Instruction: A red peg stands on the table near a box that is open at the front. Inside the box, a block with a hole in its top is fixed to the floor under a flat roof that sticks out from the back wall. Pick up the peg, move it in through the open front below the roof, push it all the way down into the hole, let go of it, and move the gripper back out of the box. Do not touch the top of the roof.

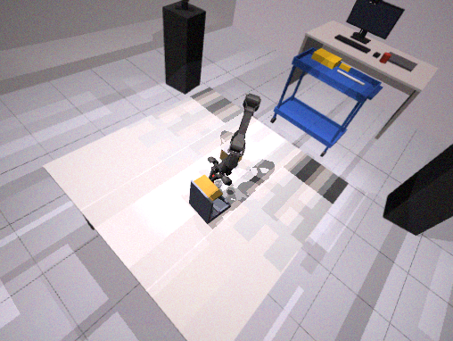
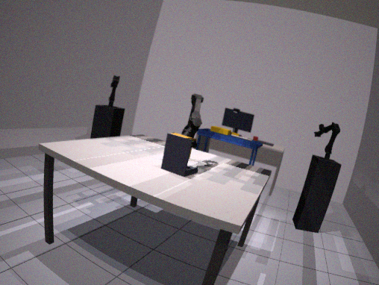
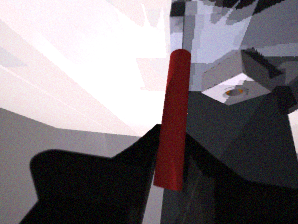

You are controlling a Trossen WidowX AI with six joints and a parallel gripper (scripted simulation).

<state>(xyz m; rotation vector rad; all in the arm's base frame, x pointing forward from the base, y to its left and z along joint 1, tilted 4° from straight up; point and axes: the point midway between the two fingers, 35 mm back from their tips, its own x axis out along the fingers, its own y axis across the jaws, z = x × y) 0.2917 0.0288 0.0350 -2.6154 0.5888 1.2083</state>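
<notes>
Right now the grey back wall is 14 cm ahead of my gripper tip and 4 cm to the left of it. Also, from my gripper tip: roof (10 cm ahead, 10 cm above, 5 cm to the left); red peg (2 cm behind, 1 cm to the left).
</notes>
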